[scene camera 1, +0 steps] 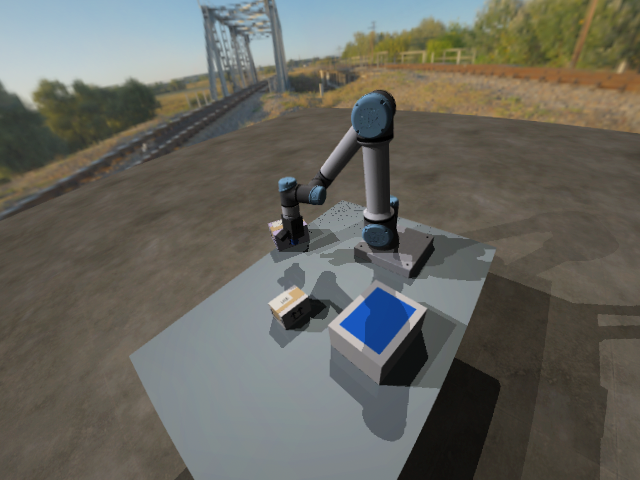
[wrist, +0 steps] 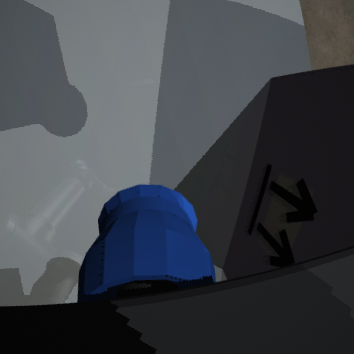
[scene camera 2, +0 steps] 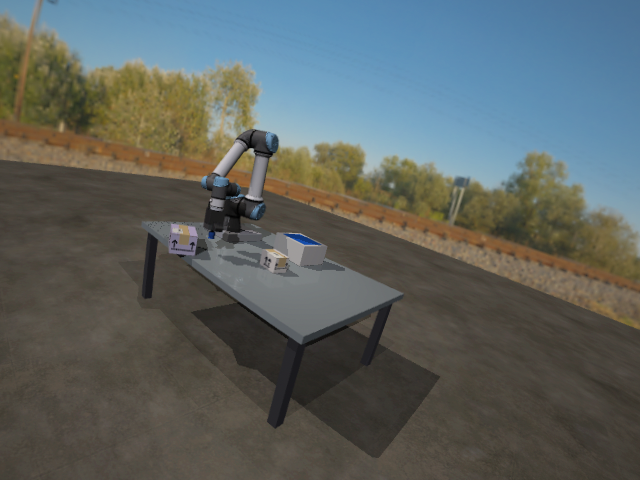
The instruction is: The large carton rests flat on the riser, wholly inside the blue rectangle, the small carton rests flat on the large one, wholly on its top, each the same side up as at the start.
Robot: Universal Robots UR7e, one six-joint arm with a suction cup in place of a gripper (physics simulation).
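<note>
The large carton [scene camera 2: 183, 238] [wrist: 298, 158], lilac with up-arrows, stands on the table at its far left corner. In scene camera 1 the large carton [scene camera 1: 275, 226] is mostly hidden behind the wrist. My suction cup [scene camera 1: 292, 240] [scene camera 2: 211, 234] [wrist: 147, 239] hangs just above the table beside the carton's shaded side, apart from it, holding nothing. The small carton [scene camera 1: 289, 306] [scene camera 2: 274, 259] lies on the table near the middle. The grey riser [scene camera 1: 361, 350] [scene camera 2: 309, 252] with the blue rectangle [scene camera 1: 377, 319] [scene camera 2: 303, 238] on top stands to its right, with nothing on it.
The grey table [scene camera 1: 232, 403] [scene camera 2: 310, 299] stands on dark asphalt. The arm's base plate [scene camera 1: 397, 255] sits at the back, behind the riser. The large carton is close to the table's edge.
</note>
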